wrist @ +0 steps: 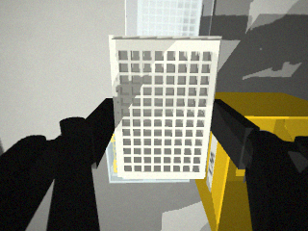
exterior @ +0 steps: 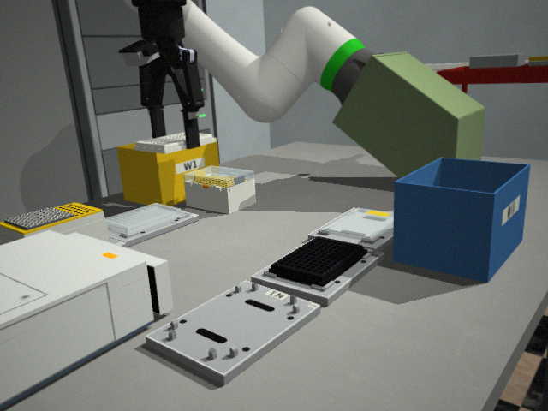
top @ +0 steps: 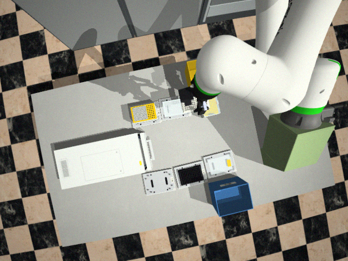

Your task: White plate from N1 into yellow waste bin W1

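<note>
My gripper is now 9 cm past the yellow waste bin W1, 14 cm to the left of it and 13 cm above it. Also, from my hand: yellow-grey rack (25 cm ahead, 11 cm below); white plate (2 cm below); clear plate (9 cm ahead, 1 cm to the right, 15 cm below).
</note>
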